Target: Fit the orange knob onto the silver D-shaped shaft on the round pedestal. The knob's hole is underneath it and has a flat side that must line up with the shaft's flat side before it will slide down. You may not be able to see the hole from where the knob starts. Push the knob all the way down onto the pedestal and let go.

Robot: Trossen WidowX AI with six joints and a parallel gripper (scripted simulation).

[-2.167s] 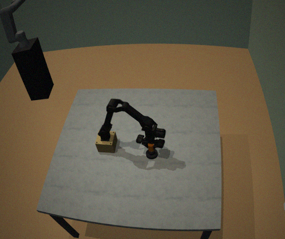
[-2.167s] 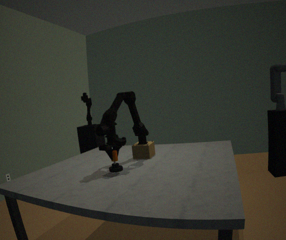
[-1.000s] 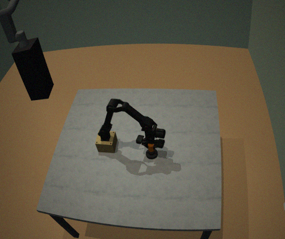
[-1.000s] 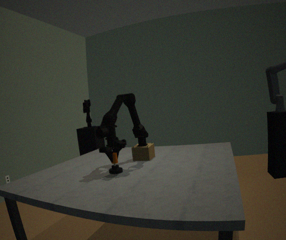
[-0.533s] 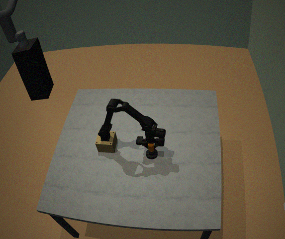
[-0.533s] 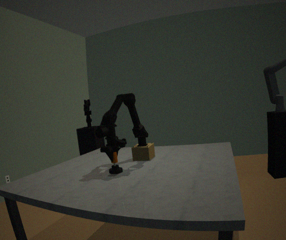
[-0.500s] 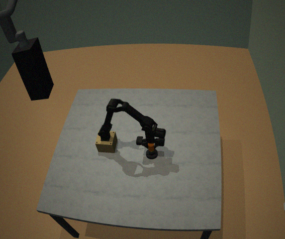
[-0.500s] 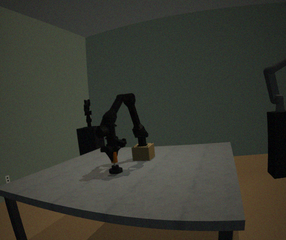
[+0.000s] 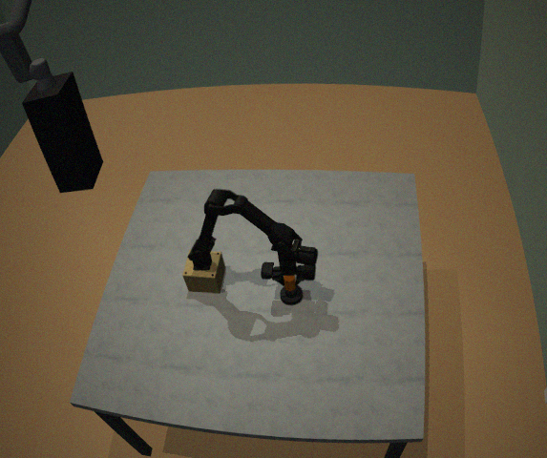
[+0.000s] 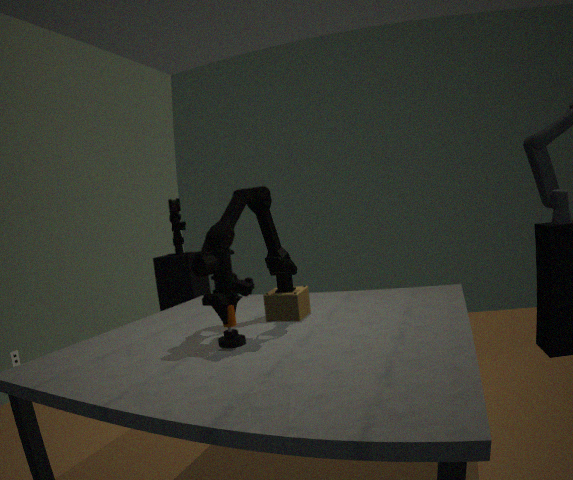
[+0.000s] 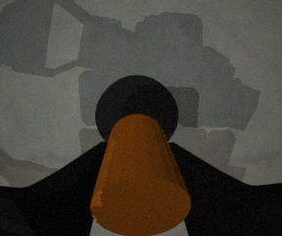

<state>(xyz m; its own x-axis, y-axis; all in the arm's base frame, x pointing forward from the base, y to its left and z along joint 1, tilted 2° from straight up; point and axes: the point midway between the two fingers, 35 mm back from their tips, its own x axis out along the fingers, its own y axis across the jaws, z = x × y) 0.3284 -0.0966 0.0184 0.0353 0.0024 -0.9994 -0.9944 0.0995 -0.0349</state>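
My gripper tip is 3 cm below the orange knob. Also, from my gripper tip: round pedestal: 4 cm below.
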